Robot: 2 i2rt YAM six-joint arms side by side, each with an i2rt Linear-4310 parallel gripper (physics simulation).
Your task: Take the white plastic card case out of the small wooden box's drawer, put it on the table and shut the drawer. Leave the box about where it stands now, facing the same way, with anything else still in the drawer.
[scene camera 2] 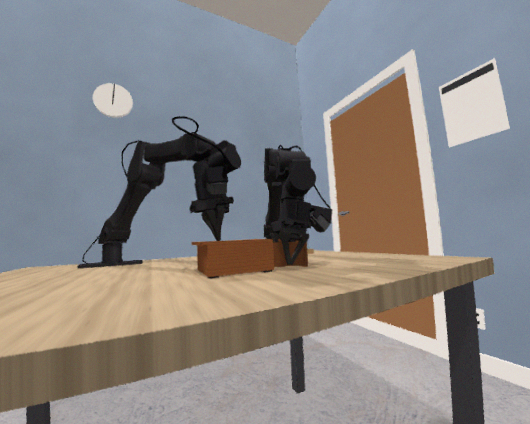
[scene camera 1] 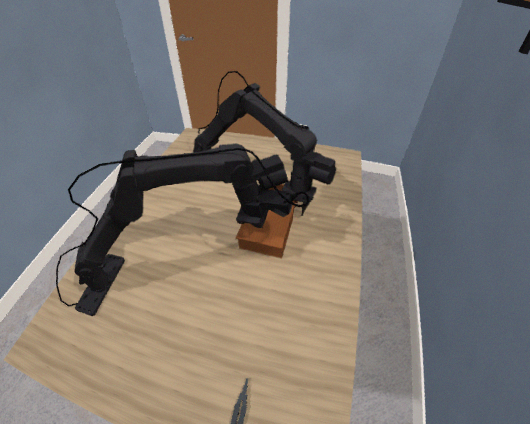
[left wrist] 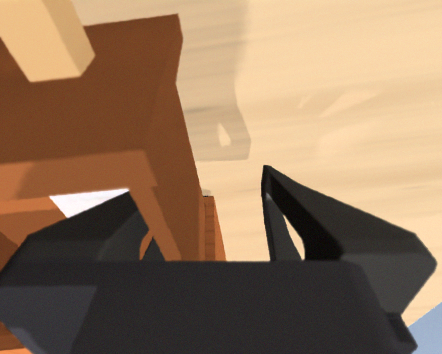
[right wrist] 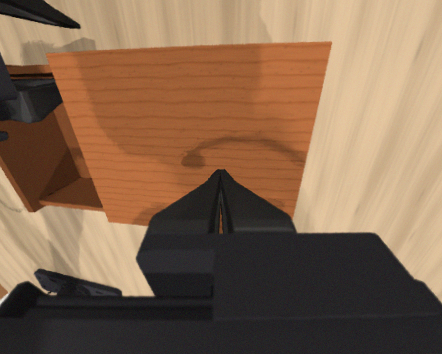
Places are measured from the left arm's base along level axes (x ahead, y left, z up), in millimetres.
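Pixels of known places: left gripper, fingertip midpoint: point(scene camera 2: 285, 264) point(scene camera 1: 296, 213) point(left wrist: 221, 176); right gripper, fingertip midpoint: point(scene camera 2: 218, 240) point(scene camera 1: 260, 226) point(right wrist: 220, 176); left arm's base, link origin: point(right wrist: 81, 287); right arm's base, link origin: point(scene camera 2: 112, 265) point(scene camera 1: 101, 283).
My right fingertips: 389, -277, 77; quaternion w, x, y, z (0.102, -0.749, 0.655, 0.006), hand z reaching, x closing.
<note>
Ahead of a thing's pixels: the offset from my right fingertips to its top centre, as dx, dy, dz. "pt": to the spot under its first point. Level surfaces: height alone.
The small wooden box {+7, +28, -1} point(scene camera 1: 276, 239) point(scene camera 2: 235, 257) point(right wrist: 200, 90) stands on the table. Its drawer {pt +45, +201, -46} point(scene camera 2: 301, 255) point(left wrist: 165, 220) point(right wrist: 30, 155) is pulled out, with a pale wooden handle {pt +24, +220, -33} point(left wrist: 47, 42) on its front. The white card case {+8, +134, -56} point(left wrist: 90, 201) lies in the drawer, partly hidden by a left gripper finger in the left wrist view. My left gripper point(scene camera 2: 291, 262) point(left wrist: 221, 176) is partly open and empty, low at the drawer, one finger over its inside and one beyond its side wall. My right gripper point(scene camera 2: 218, 239) point(right wrist: 220, 176) is shut and empty, just above the box top.
The table {dz -77} point(scene camera 1: 225, 325) point(scene camera 2: 125, 305) carries both arms. The two arms are close together around the box, the left gripper beside the box's drawer end. The right arm's base plate point(scene camera 1: 92, 301) is at the left of the table in scene camera 1.
</note>
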